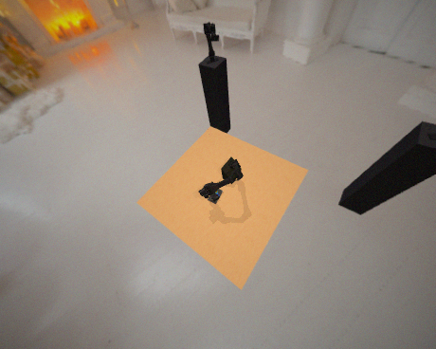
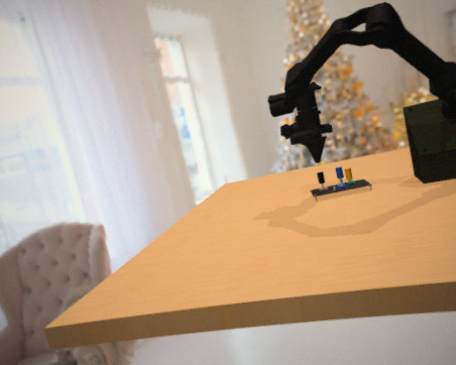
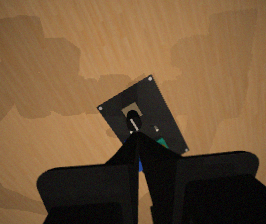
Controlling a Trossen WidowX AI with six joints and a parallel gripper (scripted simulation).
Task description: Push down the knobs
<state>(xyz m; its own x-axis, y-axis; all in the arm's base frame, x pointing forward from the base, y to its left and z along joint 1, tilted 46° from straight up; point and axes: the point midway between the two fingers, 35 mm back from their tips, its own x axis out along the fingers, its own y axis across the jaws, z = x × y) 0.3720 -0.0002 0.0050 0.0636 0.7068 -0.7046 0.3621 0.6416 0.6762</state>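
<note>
Now: gripper tip 4 cm above the black knob. The rest, counted from my gripper tip: yellow knob 8 cm behind, 5 cm below, 2 cm to the right.
</note>
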